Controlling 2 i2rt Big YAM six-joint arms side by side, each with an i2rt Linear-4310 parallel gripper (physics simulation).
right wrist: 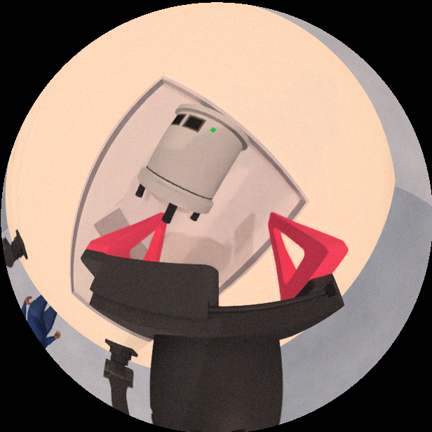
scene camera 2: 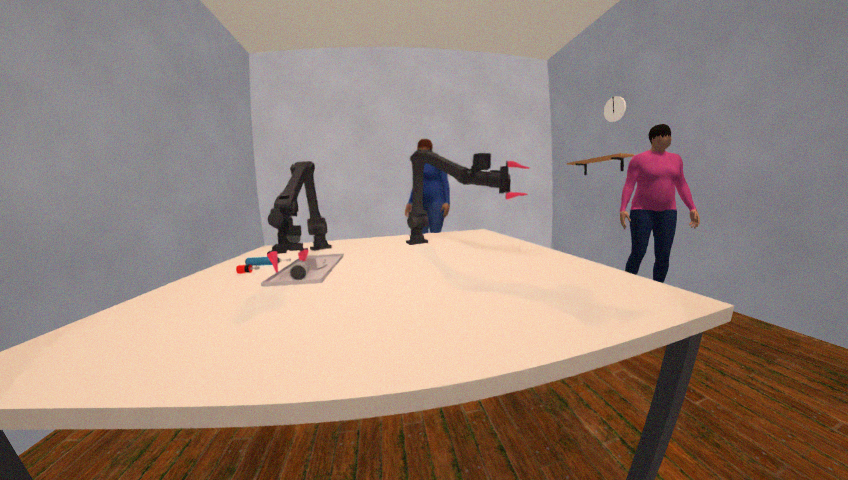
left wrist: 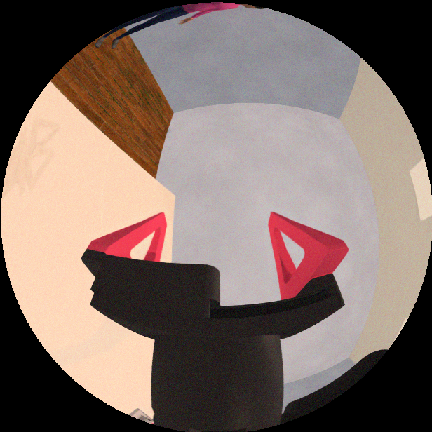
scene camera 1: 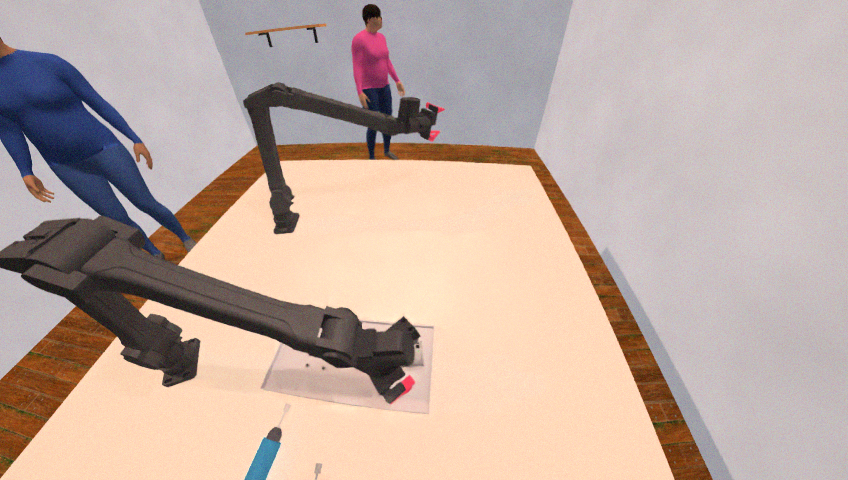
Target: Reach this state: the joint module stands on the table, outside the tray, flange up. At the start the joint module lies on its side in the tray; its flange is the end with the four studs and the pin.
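Frame: origin at the left arm's base, x back, y right, z up, level; millimetres.
Seen in the pictures: left gripper, between the fingertips: [scene camera 2: 528, 181] [scene camera 1: 441, 120]; right gripper, between the fingertips: [scene camera 1: 397, 373]; left arm's base, origin of its link: [scene camera 2: 417, 242] [scene camera 1: 287, 224]; right arm's base, origin of its link: [scene camera 2: 321, 248] [scene camera 1: 184, 362].
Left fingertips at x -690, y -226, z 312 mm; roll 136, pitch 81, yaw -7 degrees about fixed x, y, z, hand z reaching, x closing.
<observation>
Offsets run from my left fingertips to a thing's top centre. "spot": to the spot under its first point.
The joint module @(spot: dx +183, dy +829, dz -271 mm) [scene camera 2: 298, 271] [right wrist: 192, 160] is a pale grey cylinder lying on its side in the tray @(dx +368, dy +814, dz -296 mm) [scene camera 1: 333, 389] [scene camera 2: 326, 274] [right wrist: 120, 160]. In the right wrist view its black studs point down the picture, towards my gripper; its dark far end faces scene camera 2. In scene camera 1 it is mostly hidden by the right arm. My right gripper [scene camera 2: 289, 263] [right wrist: 216, 218] is open and empty above the tray, near the stud end, with the left-hand finger in its wrist view close to the studs. My left gripper [scene camera 1: 440, 121] [scene camera 2: 527, 180] [left wrist: 217, 217] is open and empty, high above the table, far from the tray.
A blue-handled screwdriver @(spot: dx +539, dy +1025, dz -272 mm) [scene camera 1: 263, 457] [scene camera 2: 257, 261] lies beside the tray, with a red-handled tool @(dx +435, dy +1086, dz -277 mm) [scene camera 2: 243, 269] near it. A person in blue [scene camera 1: 71, 118] [scene camera 2: 437, 184] stands behind the arms; a person in pink [scene camera 1: 373, 59] [scene camera 2: 659, 184] stands beyond the table's end.
</observation>
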